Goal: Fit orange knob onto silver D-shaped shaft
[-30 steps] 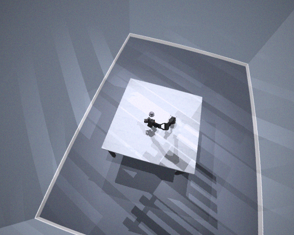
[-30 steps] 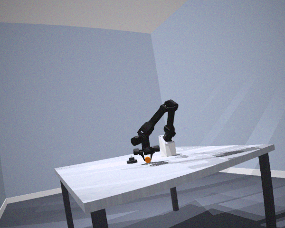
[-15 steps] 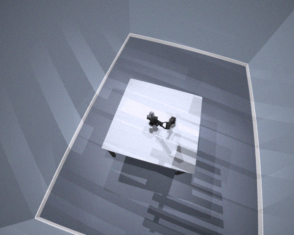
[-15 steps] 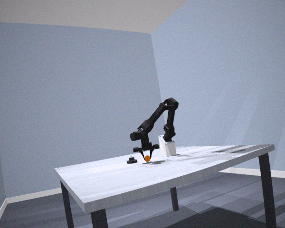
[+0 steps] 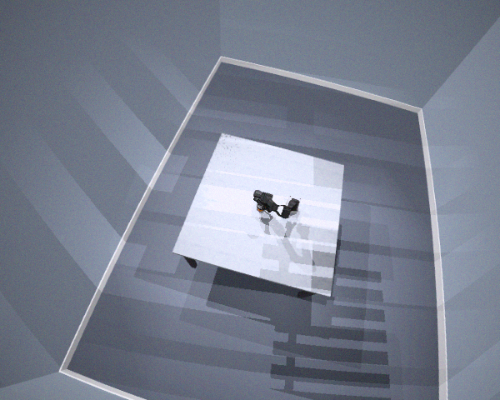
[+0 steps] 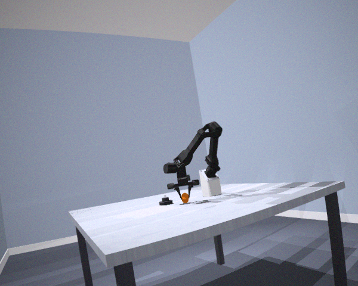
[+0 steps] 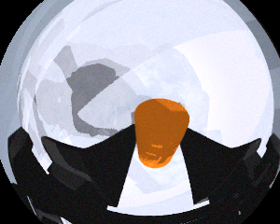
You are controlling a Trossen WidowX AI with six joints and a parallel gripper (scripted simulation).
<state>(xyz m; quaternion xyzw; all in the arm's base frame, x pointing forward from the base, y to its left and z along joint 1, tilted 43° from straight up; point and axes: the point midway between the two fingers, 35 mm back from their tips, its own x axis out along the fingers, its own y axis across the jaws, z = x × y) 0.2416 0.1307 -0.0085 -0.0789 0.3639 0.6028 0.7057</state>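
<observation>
Now: gripper tip 7 cm short of the pedestal and 14 cm to the left of it. Round my gripper tip: orange knob 1 cm above.
</observation>
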